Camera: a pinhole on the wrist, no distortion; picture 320 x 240 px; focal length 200.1 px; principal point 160.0 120.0 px. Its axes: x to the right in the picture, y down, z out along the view. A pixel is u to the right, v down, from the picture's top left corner.
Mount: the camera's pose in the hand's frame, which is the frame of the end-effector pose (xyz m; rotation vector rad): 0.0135 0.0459 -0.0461 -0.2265 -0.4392 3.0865
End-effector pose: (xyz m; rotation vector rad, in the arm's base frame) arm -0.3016 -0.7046 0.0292 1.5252 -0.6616 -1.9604
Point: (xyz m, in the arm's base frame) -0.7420 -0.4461 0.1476
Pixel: 198 140
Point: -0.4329 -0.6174 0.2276
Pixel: 290 59
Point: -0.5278 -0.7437 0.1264
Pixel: 138 47
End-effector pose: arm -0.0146 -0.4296 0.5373 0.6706 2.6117 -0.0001
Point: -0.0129 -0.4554 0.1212
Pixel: 59 115
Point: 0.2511 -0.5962 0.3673
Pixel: 255 116
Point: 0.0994 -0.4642 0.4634
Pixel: 231 103
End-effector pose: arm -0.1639 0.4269 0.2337 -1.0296 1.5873 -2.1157
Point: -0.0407 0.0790 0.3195
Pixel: 47 74
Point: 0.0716 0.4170 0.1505
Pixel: 310 74
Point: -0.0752 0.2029 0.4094
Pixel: 44 161
